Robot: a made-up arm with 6 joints.
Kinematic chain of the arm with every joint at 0, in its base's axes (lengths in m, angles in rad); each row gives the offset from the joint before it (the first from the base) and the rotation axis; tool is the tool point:
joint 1: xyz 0 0 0.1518 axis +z
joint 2: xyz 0 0.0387 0 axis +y
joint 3: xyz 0 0 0.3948 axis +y
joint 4: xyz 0 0 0.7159 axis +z
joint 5: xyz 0 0 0 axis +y
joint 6: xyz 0 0 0.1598 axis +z
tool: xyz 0 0 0
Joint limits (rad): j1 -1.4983..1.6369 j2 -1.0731..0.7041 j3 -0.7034..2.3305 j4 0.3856..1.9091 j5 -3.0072..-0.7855 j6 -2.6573..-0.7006
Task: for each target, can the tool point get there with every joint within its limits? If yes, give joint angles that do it. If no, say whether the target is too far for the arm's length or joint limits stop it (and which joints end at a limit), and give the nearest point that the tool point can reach.
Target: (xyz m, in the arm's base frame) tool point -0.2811 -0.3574 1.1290
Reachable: yes | joints 0.8194 -0.5975 0.4525 0.5217 -1.8144 -2.2096
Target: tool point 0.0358 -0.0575 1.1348
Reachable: yes | joints -0.3297 0.0567 0.0777 1.0285 -2.5038 -2.2604
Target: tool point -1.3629 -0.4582 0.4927
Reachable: no: too far | nearest point -1.1131 -0.3742 0.4559 | short by 0.266 m
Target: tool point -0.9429 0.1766 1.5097
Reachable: no: too far | nearest point -0.6977 0.1307 1.1566 | short by 0.432 m
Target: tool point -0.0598 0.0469 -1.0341
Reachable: no: joint limits stop it (at a limit: joint 1, joint 2, joint 3, joint 4, joint 5) | nearest point 0.0475 0.3106 -0.3754 | short by 0.718 m
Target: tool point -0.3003 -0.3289 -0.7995
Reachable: no: joint limits stop it (at a limit: joint 1, joint 2, joint 3, joint 5) | nearest point -0.0481 -0.3232 -0.3741 | short by 0.495 m
